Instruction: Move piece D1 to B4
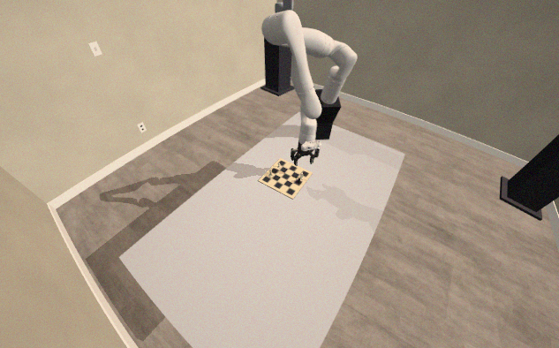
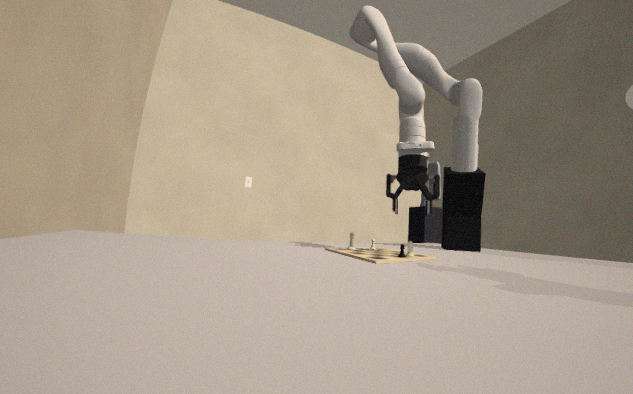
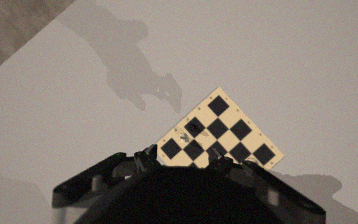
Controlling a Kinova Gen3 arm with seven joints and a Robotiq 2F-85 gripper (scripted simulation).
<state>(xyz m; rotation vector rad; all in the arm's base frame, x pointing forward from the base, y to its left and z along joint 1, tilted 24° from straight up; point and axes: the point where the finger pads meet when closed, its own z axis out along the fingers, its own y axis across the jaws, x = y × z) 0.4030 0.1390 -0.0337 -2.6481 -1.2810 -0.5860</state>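
The white chess piece lies 100 mm below my hand. From my hand the other things lie so: chessboard 50 mm ahead, 70 mm to the right, 120 mm below; black chess piece 30 mm ahead, 10 mm to the left, 100 mm below.
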